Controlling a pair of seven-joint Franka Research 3 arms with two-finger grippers.
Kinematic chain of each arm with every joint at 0, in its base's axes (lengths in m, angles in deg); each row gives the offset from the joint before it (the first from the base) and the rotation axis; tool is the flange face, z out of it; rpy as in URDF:
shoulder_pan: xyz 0 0 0.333 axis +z
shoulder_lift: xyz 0 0 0 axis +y
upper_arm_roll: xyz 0 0 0.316 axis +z
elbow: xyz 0.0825 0 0 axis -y
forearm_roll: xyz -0.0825 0 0.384 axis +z
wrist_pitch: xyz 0 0 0 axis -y
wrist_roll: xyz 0.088 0 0 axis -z
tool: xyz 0 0 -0.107 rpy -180 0 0
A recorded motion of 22 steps. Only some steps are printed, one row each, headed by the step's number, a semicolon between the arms.
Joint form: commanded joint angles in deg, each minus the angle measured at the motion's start. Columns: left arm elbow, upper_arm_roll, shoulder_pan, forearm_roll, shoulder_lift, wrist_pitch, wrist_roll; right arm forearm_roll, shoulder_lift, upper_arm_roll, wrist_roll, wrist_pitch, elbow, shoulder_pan.
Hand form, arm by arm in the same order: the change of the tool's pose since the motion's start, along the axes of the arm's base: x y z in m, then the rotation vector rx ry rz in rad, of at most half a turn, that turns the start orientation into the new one. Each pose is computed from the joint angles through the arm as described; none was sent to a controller.
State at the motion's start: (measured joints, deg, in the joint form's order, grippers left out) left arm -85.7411 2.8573 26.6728 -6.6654 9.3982 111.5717 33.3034; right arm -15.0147 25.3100 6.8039 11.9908 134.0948 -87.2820 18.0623
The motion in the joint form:
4: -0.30 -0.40 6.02 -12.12 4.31 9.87 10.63; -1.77 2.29 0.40 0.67 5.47 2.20 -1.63
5: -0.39 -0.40 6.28 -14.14 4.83 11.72 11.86; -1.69 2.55 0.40 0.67 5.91 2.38 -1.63
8: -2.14 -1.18 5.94 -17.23 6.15 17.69 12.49; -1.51 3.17 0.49 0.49 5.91 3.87 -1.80
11: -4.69 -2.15 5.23 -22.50 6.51 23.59 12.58; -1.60 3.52 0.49 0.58 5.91 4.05 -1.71
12: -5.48 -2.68 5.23 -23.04 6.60 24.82 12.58; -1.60 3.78 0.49 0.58 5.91 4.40 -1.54
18: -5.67 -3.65 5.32 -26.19 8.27 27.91 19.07; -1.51 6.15 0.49 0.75 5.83 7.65 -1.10
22: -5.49 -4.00 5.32 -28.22 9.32 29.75 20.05; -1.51 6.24 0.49 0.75 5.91 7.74 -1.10
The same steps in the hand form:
4: -0.0024 0.0655 -0.0296 -0.0530 -0.1789 -0.0106; 0.0199 -0.0080 0.0026 0.0320 -0.0888 -0.0038
5: -0.0006 0.0703 -0.0323 -0.0574 -0.2140 -0.0088; 0.0211 -0.0074 0.0019 0.0368 -0.0934 -0.0031
8: 0.0122 0.0686 -0.0512 -0.0634 -0.2771 0.0110; 0.0260 -0.0077 0.0074 0.0456 -0.1057 -0.0048
11: 0.0227 0.0588 -0.0661 -0.1025 -0.3577 0.0523; 0.0267 -0.0064 0.0045 0.0445 -0.1033 -0.0042
12: 0.0251 0.0553 -0.0719 -0.1074 -0.3651 0.0568; 0.0271 -0.0041 0.0043 0.0457 -0.1045 -0.0017
18: 0.0344 0.0545 -0.0877 -0.0823 -0.4019 -0.0101; 0.0362 0.0033 0.0026 0.0582 -0.1149 -0.0015
22: 0.0391 0.0560 -0.0953 -0.0884 -0.4278 0.0005; 0.0366 0.0035 0.0024 0.0590 -0.1160 -0.0013

